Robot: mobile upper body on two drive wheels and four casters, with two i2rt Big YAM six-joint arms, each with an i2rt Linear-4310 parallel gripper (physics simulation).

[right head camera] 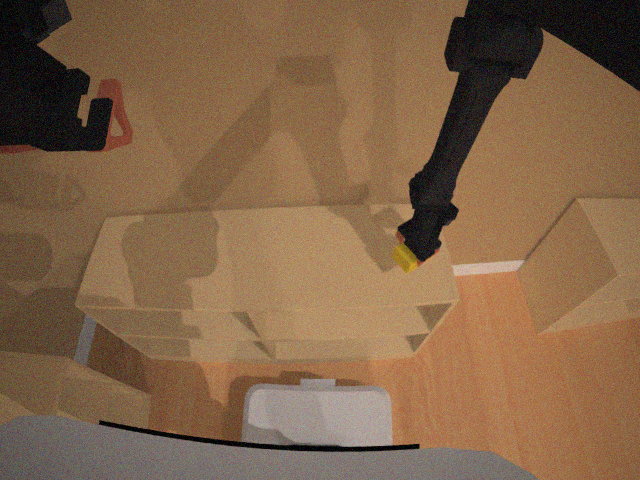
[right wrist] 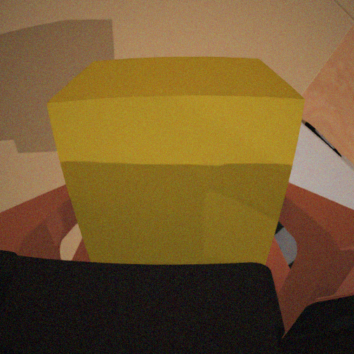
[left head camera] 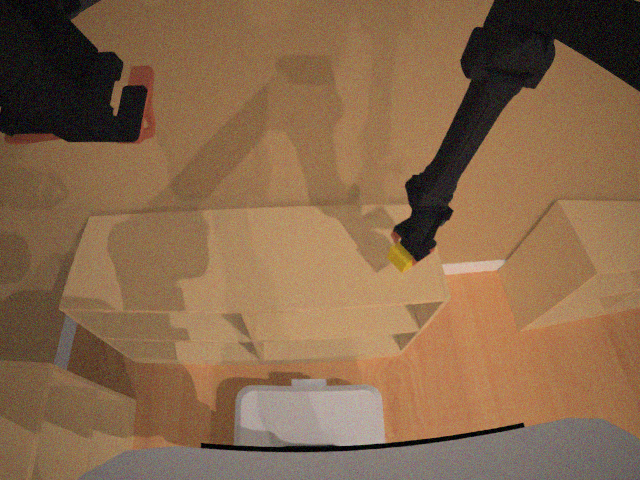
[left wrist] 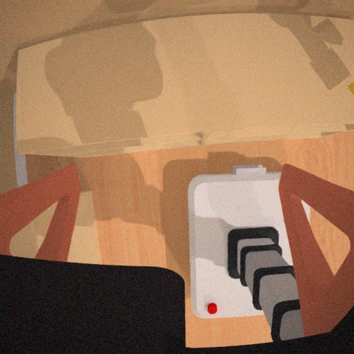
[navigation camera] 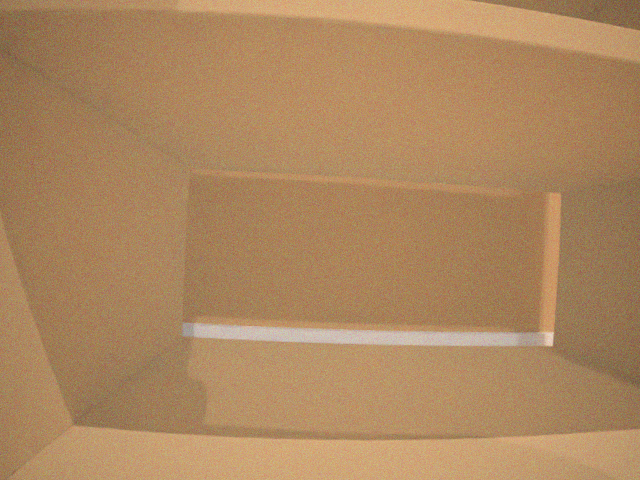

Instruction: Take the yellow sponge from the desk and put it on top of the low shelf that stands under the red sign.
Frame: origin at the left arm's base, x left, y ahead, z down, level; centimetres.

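Seen in the pictures: left gripper, fingertip midpoint: (right head camera: 95, 138) (left head camera: 112, 130); right gripper, fingertip midpoint: (right head camera: 412, 257) (left head camera: 406, 256).
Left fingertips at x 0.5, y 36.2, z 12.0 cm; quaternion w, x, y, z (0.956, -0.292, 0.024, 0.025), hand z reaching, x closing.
Note:
Pixels of each thing's top centre, then the offset from my left fingertips to it. "spot": a spot on its surface instead. Level surfaces: height alone.
- yellow sponge, middle of its top: (right head camera: 416, 246) (left head camera: 411, 246) dz +52.6, dx -49.0, dy +21.1 cm
- low wooden shelf, its level: dz +68.0 cm
- more, surface spot: (left head camera: 25, 392) spot: dz +68.0, dx +58.9, dy -19.7 cm
The yellow sponge (left head camera: 400, 257) (right head camera: 405, 257) (right wrist: 177, 175) is held between the fingers of my right gripper (left head camera: 408, 249) (right head camera: 413, 249), over the right end of the low shelf's top. It also shows at the right edge of the left wrist view (left wrist: 351, 89). The low wooden shelf (left head camera: 289, 258) (right head camera: 305, 258) (left wrist: 200, 85) stands in front of me against the wall. Whether the sponge touches the top is hard to tell. My left gripper (left wrist: 179, 175) is open and empty, up at the left. The red sign and the desk do not show.
Another wooden shelf (left head camera: 547, 263) (right head camera: 568, 263) stands at the right, and one more (left head camera: 25, 392) (right head camera: 31, 377) at the lower left. My white base (left head camera: 310, 413) (right head camera: 320, 413) (left wrist: 220, 200) is close to the low shelf's front. The navigation camera looks into an open shelf compartment (navigation camera: 361, 392).

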